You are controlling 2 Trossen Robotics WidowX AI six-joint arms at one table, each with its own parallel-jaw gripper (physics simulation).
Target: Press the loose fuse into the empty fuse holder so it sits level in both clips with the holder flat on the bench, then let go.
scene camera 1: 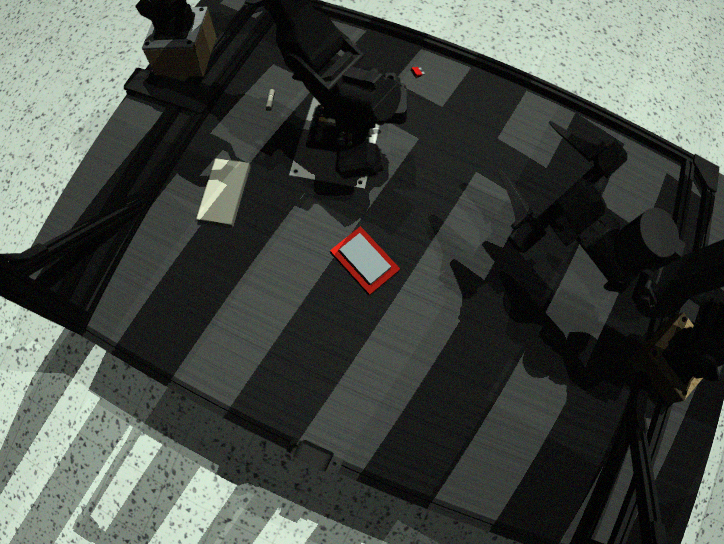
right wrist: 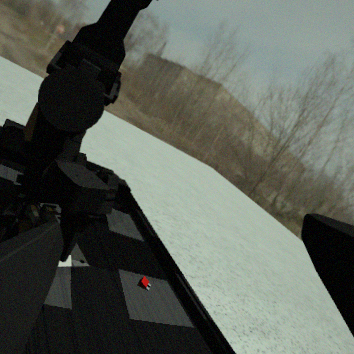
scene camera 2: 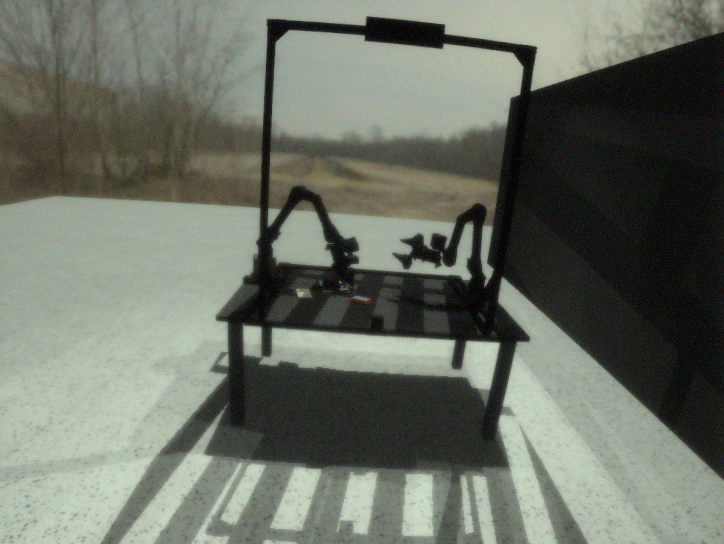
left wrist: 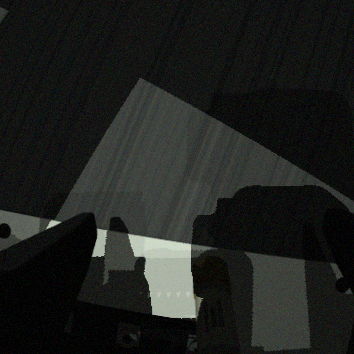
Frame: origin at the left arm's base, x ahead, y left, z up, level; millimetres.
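Seen in the pictures: left gripper, fingertip midpoint: (scene camera 1: 380, 146) (scene camera 2: 349, 284) (left wrist: 210, 222); right gripper, fingertip midpoint: (scene camera 1: 524, 145) (right wrist: 183, 230) (scene camera 2: 396, 246); left arm's base at its link origin: (scene camera 1: 174, 26); right arm's base at its link origin: (scene camera 1: 684, 355) (scene camera 2: 475, 291).
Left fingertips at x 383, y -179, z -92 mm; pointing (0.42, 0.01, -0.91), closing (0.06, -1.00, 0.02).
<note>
Pixels of each thing's top centre, then the offset from my left fingertips to it. "spot": a spot on its surface instead.
- dark rounded piece at a spot on its surface: (left wrist: 208, 275) spot: dx -19, dy +0, dz +1 mm
- small pale rod at its top centre: (scene camera 1: 270, 97) dx -200, dy +89, dz -6 mm
- beige block at its top centre: (scene camera 1: 222, 190) (scene camera 2: 303, 293) dx -244, dy -100, dz -2 mm
- red-framed grey card at its top centre: (scene camera 1: 365, 257) (scene camera 2: 361, 298) dx -7, dy -191, dz -3 mm
- tiny red piece at its top centre: (right wrist: 146, 281) (scene camera 1: 418, 69) dx +54, dy +179, dz -8 mm
The fuse holder's pale base plate (scene camera 1: 302, 172) (left wrist: 168, 277) lies flat on the table at the back, mostly covered by my left gripper (scene camera 1: 351, 162) (scene camera 2: 340, 277) (left wrist: 210, 222). That gripper is open and hangs just above the plate with nothing between its fingers. In the left wrist view a dark rounded piece (left wrist: 208, 275), which looks like the fuse, sits on the plate below the fingers. I cannot tell whether it lies level in the clips. My right gripper (scene camera 1: 502, 216) (scene camera 2: 404, 259) is open and empty, raised above the right side of the table.
A small pale rod (scene camera 1: 269, 99) lies left of the left arm. A beige block (scene camera 1: 222, 191) lies farther left. A red-framed grey card (scene camera 1: 365, 259) (scene camera 2: 360, 299) lies mid-table. A tiny red piece (scene camera 1: 417, 70) (right wrist: 144, 282) lies near the back edge.
</note>
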